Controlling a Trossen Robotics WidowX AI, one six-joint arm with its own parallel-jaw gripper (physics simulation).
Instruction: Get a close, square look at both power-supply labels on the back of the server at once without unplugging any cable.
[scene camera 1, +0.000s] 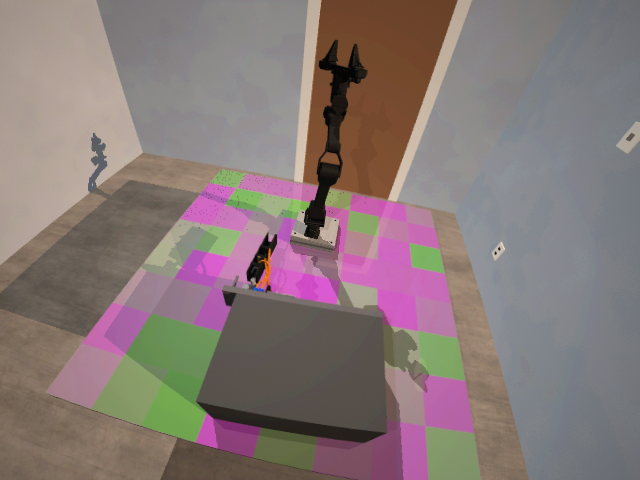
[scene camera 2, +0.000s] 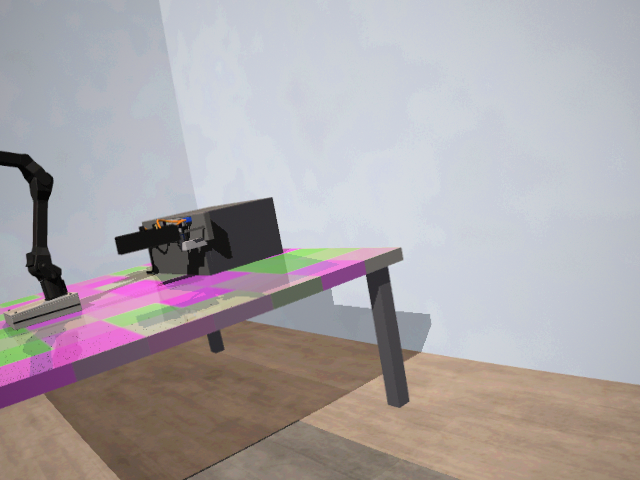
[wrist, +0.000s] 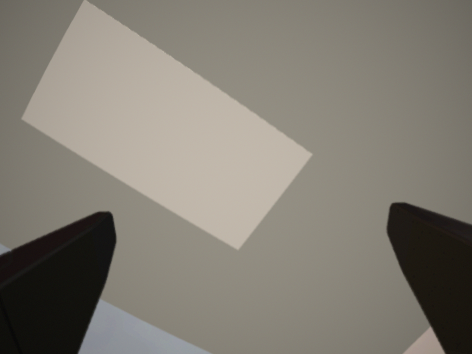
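Where they show: gripper, fingertip midpoint: (scene camera 1: 345, 41) (wrist: 252, 222); arm's base, link origin: (scene camera 1: 312, 233) (scene camera 2: 56, 297).
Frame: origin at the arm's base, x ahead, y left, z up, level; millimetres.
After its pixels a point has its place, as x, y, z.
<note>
The server (scene camera 1: 305, 366) {645, 99, 158} (scene camera 2: 242, 235) {624, -137, 52} is a large dark grey box on the table. Its back faces the arm's base. Orange and blue cables (scene camera 1: 266, 268) {353, -98, 132} (scene camera 2: 173, 222) {408, -82, 145} show at one side of that back, beside a black cable arm (scene camera 1: 258, 263) {349, -127, 144} (scene camera 2: 144, 240) {273, -149, 115} that sticks out. The power-supply labels do not show in any view. My gripper (scene camera 1: 345, 46) {-190, 0, 733} (wrist: 252, 222) {-190, 0, 733} is open and empty, raised high above the base with its fingers pointing up in scene camera 1. The wrist view shows a pale ceiling with a lighter rectangle, and no part of the server.
The arm's base plate (scene camera 1: 330, 240) {16, 90, -5} (scene camera 2: 46, 312) {-54, -91, -24} stands on the pink and green checkered table (scene camera 1: 439, 356) {440, 571, -48} (scene camera 2: 305, 291) {479, -642, -72}. A brown door (scene camera 1: 413, 31) in a pale frame is behind the arm. Blue-grey walls stand around, with a wall socket (scene camera 1: 498, 251) at the right in scene camera 1.
</note>
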